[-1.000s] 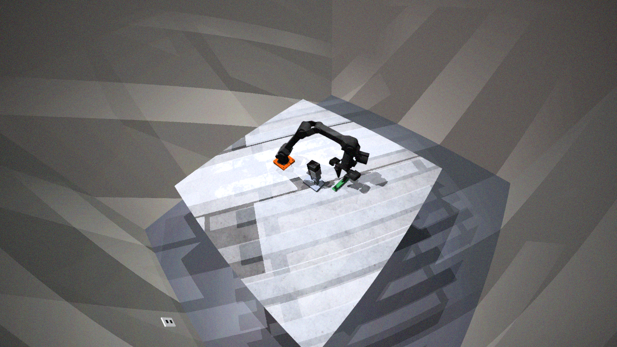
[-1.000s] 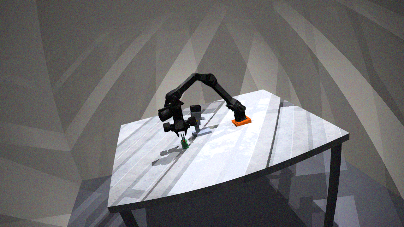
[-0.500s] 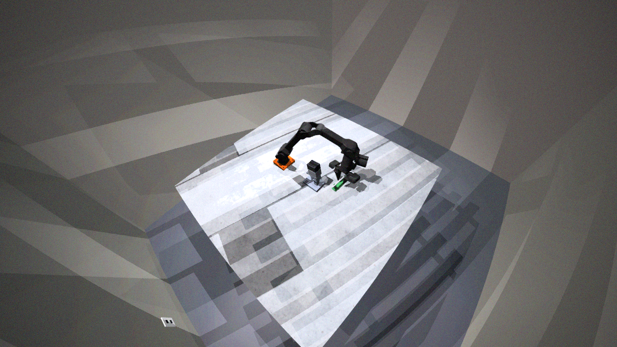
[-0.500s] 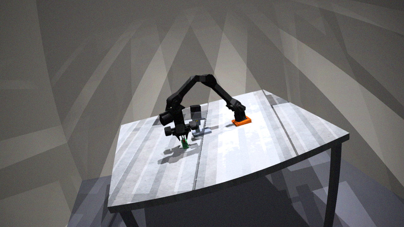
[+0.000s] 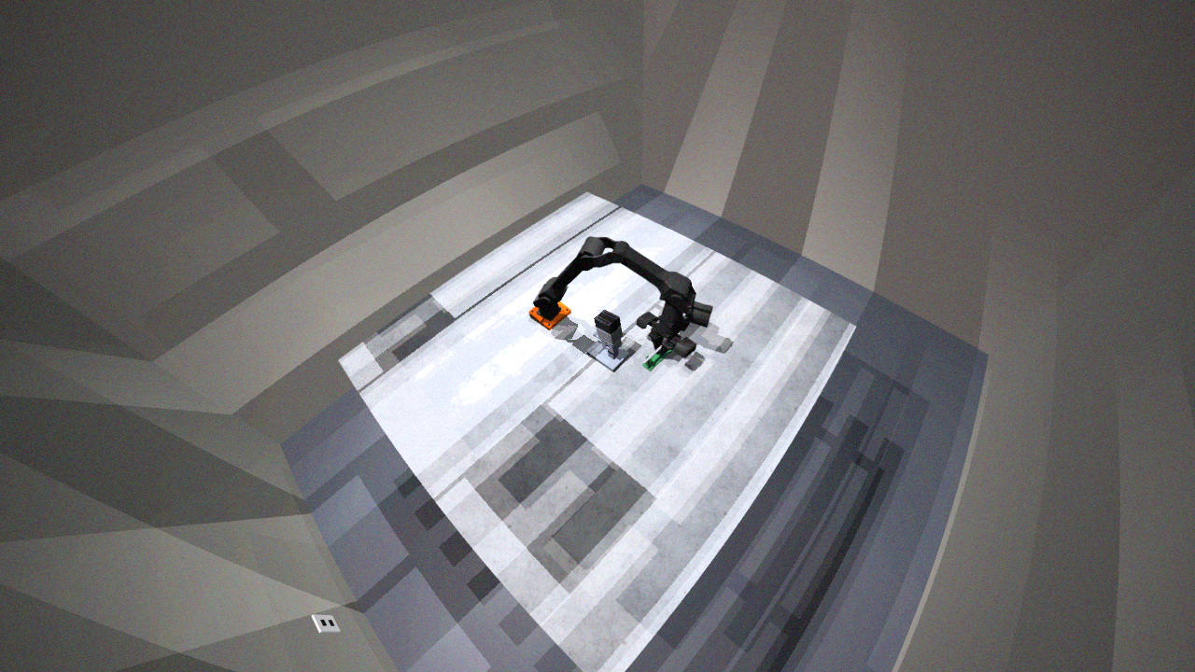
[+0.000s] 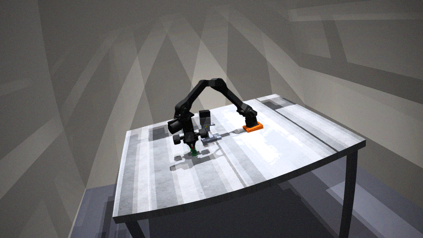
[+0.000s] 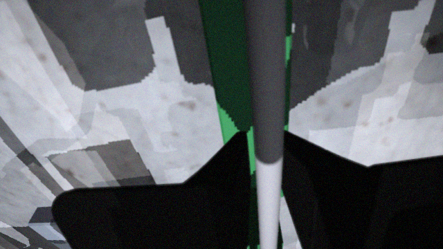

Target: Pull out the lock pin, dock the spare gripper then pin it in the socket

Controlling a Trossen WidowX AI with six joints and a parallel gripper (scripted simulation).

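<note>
Right now my gripper tip is 1 cm to the right of the green pin cradle and 1 cm below it. Also, from my gripper tip: spare gripper (13 cm behind, 7 cm to the right, 11 cm above); grey mount (13 cm behind, 7 cm to the right, 4 cm above).
</note>
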